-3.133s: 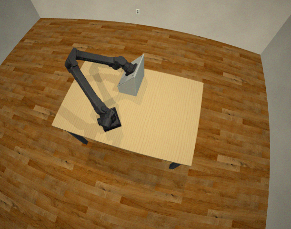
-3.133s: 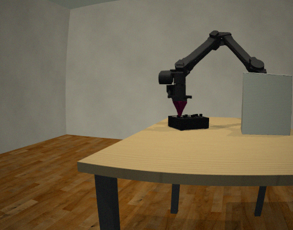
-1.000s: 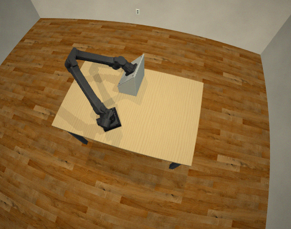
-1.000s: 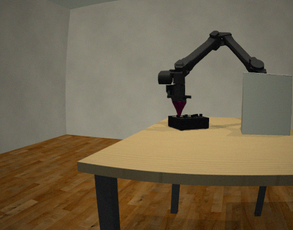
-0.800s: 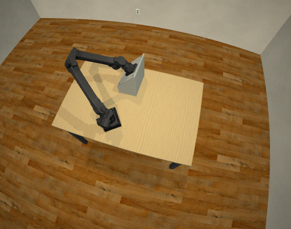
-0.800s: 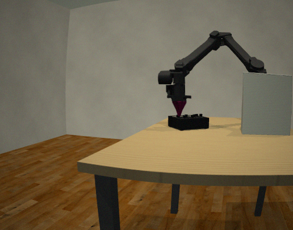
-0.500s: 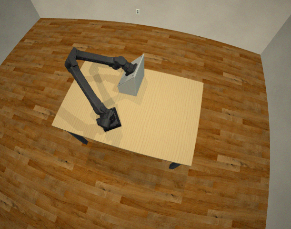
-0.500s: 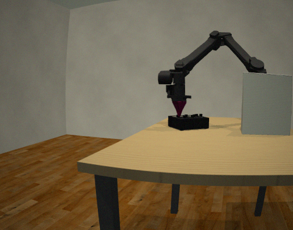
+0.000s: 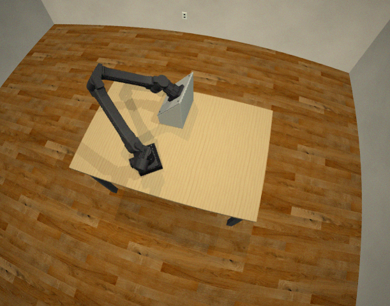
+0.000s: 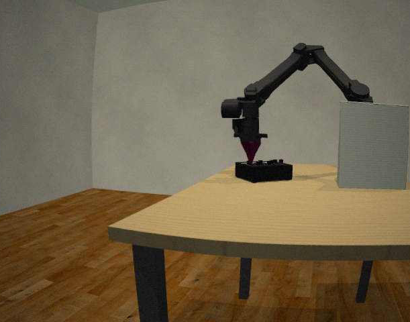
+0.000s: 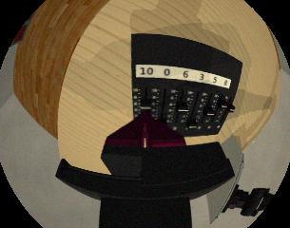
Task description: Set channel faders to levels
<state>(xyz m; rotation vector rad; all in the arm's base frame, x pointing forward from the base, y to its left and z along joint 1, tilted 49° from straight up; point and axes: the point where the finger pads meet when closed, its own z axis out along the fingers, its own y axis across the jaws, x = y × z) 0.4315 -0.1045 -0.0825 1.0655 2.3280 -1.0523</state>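
The master cap lies 10 cm to the right of my hand, 9 cm behind it and 1 cm below it. The rest, counted from my hand: fader cap: 1 cm to the right, 1 cm below, 1 cm ahead.
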